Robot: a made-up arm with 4 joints. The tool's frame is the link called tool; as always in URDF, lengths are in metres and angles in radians. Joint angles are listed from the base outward. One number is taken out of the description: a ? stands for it. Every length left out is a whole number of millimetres.
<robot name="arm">
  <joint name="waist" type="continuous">
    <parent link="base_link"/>
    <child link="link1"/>
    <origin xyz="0.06 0 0.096"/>
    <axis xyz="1 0 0"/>
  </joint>
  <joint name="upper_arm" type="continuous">
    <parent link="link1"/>
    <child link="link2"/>
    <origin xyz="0 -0.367 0.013"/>
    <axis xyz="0 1 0"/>
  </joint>
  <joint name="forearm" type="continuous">
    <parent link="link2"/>
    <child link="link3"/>
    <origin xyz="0.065 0 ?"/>
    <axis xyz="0 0 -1"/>
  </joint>
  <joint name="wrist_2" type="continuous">
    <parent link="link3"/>
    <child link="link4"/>
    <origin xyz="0.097 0.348 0"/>
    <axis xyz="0 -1 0"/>
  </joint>
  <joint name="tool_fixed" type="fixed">
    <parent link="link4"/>
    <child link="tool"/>
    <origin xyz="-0.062 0 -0.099"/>
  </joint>
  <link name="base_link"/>
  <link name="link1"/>
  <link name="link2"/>
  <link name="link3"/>
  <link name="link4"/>
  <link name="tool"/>
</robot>
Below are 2 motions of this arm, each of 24 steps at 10 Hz.
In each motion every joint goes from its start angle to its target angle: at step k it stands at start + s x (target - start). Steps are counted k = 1, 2, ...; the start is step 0. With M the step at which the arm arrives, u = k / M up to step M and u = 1 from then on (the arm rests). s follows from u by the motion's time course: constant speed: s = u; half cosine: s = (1 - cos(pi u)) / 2; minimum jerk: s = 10 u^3 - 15 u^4 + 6 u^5.
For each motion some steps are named. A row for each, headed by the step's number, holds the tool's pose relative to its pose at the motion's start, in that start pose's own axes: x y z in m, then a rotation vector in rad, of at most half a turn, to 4 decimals.
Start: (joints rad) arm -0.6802 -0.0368 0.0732 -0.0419
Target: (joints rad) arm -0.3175 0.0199 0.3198 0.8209
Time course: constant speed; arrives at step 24
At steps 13, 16, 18, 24:
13: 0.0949 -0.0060 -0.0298 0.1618 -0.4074 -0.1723
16: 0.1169 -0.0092 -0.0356 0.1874 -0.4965 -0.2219
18: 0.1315 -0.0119 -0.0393 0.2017 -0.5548 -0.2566
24: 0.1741 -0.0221 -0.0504 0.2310 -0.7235 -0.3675

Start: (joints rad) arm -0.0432 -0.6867 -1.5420 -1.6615
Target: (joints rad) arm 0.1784 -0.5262 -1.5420 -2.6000
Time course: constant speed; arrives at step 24
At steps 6, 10, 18, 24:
6: -0.0185 0.0053 0.0196 0.0250 0.1922 0.0476
10: -0.0291 0.0070 0.0342 0.0345 0.3194 0.0823
18: -0.0453 0.0066 0.0657 0.0355 0.5712 0.1558
24: -0.0525 0.0039 0.0906 0.0199 0.7575 0.2118

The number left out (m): 0.064
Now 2 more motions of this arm.
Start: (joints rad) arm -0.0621 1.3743 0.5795 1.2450
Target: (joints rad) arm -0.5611 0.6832 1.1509 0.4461
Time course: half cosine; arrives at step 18
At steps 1, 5, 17, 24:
1: 0.0021 -0.0022 -0.0007 -0.0069 0.0013 -0.0047
5: 0.0500 -0.0552 -0.0094 -0.1524 0.0290 -0.1229
17: 0.2527 -0.3149 0.1422 -0.4878 0.0669 -0.8915
24: 0.2541 -0.3169 0.1450 -0.4875 0.0661 -0.8993

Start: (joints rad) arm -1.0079 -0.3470 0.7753 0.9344
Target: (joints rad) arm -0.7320 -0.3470 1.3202 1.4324
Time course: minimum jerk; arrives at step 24
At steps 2, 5, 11, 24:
2: 0.0006 -0.0006 -0.0011 -0.0021 -0.0016 -0.0027
5: 0.0075 -0.0077 -0.0143 -0.0267 -0.0202 -0.0335
11: 0.0382 -0.0645 -0.0924 -0.1974 -0.1235 -0.1962
24: 0.0378 -0.1961 -0.2027 -0.5390 -0.2519 -0.3623

